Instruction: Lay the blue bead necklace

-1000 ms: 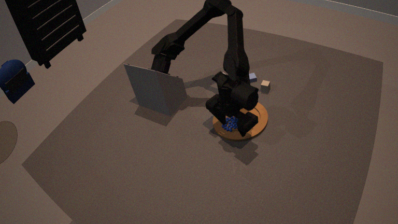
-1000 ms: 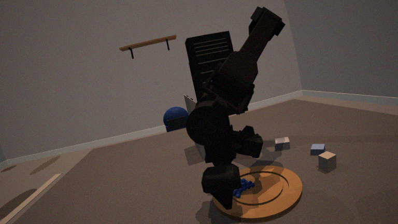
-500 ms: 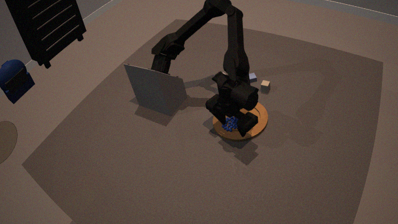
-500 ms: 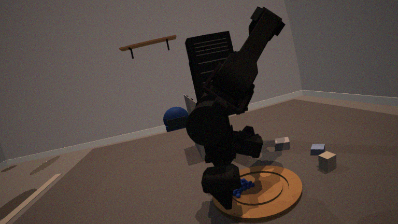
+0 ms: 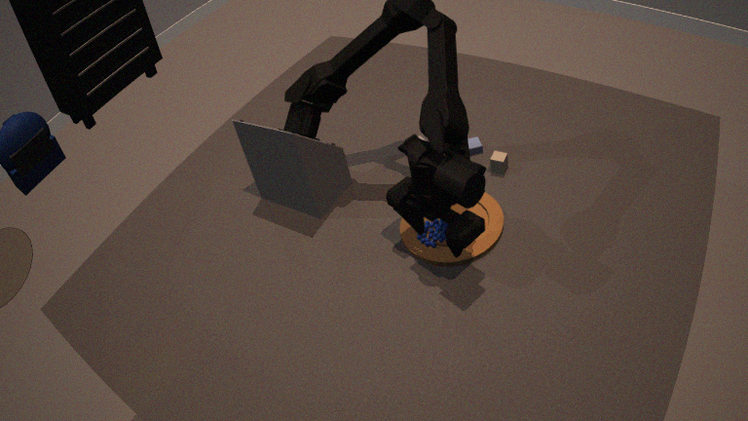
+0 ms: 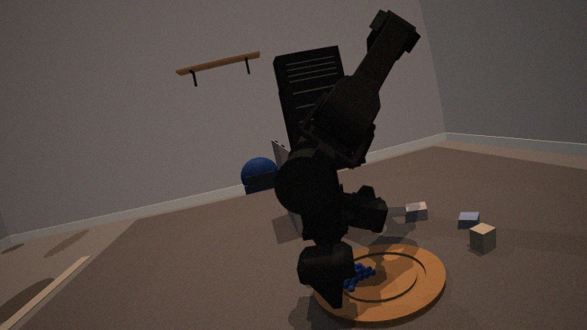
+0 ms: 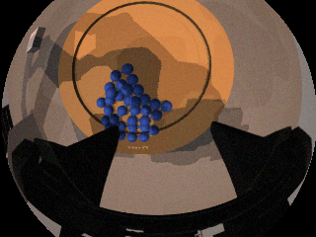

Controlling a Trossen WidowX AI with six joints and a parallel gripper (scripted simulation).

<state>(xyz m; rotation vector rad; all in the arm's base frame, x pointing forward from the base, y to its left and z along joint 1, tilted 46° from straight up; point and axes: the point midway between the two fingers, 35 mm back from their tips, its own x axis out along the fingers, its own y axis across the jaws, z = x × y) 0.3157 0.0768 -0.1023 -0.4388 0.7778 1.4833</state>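
The tan cube lies 250 mm to the left of my gripper tip and 10 mm behind it. From my gripper tip the other things lie so: white block: 220 mm to the left, 200 mm behind, 10 mm below; then pale blue block: 290 mm to the left, 100 mm behind, 10 mm below.
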